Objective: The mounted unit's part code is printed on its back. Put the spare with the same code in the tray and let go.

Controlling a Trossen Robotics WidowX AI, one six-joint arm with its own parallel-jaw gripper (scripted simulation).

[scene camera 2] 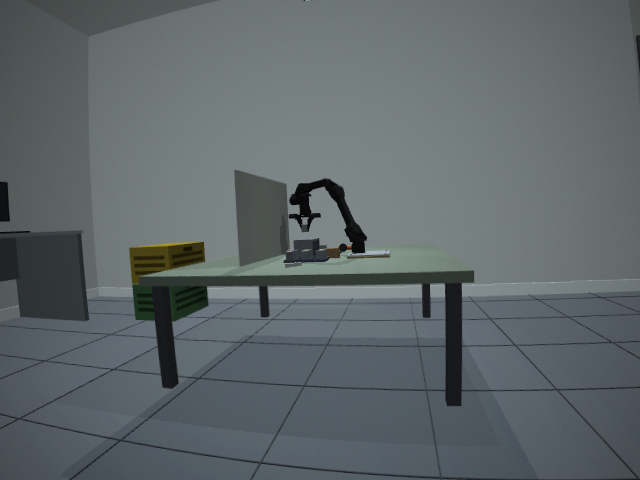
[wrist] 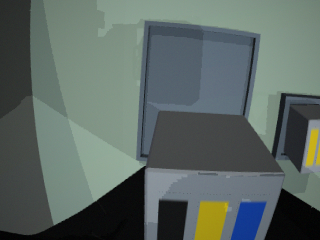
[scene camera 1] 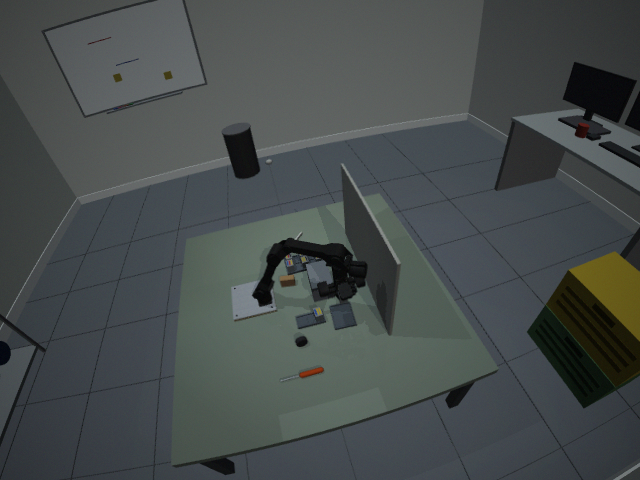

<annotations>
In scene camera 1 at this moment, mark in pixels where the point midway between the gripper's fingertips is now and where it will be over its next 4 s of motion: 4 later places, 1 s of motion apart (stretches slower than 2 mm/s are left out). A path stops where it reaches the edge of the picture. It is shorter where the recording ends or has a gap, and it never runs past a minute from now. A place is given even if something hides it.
My gripper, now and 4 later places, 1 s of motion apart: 342,297; 343,300; 344,303; 344,306; 344,308
</annotations>
